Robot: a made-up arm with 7 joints.
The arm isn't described. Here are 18 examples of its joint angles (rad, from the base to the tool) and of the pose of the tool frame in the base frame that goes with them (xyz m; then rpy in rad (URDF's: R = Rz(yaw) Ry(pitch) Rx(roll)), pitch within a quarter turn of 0, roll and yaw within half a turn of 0).
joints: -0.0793 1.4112 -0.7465 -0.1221 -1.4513 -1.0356 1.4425
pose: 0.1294 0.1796 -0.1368 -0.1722 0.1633 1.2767
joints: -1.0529 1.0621 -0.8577 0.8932 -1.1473 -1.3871 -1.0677
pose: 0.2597 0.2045 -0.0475 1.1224 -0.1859 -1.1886
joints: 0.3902 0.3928 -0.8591 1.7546 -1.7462 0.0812 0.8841
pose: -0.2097 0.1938 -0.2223 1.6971 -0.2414 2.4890
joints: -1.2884 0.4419 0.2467 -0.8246 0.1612 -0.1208 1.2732
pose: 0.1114 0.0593 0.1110 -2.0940 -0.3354 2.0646
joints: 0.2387 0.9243 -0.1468 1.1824 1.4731 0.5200 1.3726
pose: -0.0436 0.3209 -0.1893 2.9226 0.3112 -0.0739
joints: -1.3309 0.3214 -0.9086 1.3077 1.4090 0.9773 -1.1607
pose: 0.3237 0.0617 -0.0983 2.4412 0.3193 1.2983
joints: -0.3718 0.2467 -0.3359 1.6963 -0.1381 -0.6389 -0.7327
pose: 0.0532 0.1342 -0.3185 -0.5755 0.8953 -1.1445
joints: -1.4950 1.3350 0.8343 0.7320 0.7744 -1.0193 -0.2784
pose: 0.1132 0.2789 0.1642 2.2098 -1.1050 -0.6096
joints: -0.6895 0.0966 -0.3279 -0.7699 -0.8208 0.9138 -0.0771
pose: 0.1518 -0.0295 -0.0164 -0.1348 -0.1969 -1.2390
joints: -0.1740 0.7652 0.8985 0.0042 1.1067 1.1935 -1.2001
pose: 0.0897 0.2879 -0.0382 0.9598 0.7861 1.3616
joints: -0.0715 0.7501 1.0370 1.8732 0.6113 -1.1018 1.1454
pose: -0.0341 0.2527 -0.2432 0.7330 -0.3169 1.5848
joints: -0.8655 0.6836 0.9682 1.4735 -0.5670 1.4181 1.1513
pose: 0.1957 0.2048 -0.1968 2.3942 0.9203 -3.1029
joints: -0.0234 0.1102 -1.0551 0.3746 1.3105 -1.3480 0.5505
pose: -0.0075 -0.0644 -0.2365 0.7195 -0.6298 -1.8774
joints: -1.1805 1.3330 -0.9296 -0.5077 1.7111 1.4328 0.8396
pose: 0.1850 0.0699 0.0303 -1.7692 -0.6555 -2.4259
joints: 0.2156 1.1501 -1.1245 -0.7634 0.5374 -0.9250 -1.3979
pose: -0.0182 0.0442 -0.1216 0.4879 0.3630 -2.9888
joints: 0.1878 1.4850 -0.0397 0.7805 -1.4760 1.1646 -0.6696
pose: 0.0623 0.3308 -0.0929 -1.5542 1.2677 -0.8003
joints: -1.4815 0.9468 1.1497 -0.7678 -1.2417 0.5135 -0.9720
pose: 0.0140 0.1582 0.1240 1.9771 -0.3371 -1.9413
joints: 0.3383 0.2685 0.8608 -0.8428 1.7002 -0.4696 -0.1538
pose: 0.0613 0.1667 -0.0608 2.5170 -0.0516 0.2230
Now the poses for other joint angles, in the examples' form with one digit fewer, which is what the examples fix.
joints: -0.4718 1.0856 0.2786 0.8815 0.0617 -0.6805 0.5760
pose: 0.182 0.299 -0.071 0.804 -0.769 0.583
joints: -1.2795 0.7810 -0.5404 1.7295 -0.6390 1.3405 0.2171
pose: 0.224 0.233 -0.125 1.867 0.883 2.439
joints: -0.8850 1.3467 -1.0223 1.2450 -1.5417 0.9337 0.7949
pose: 0.156 0.324 -0.088 1.220 0.365 2.107
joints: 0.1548 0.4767 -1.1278 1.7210 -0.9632 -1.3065 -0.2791
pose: -0.088 0.210 -0.256 0.424 0.911 -0.229
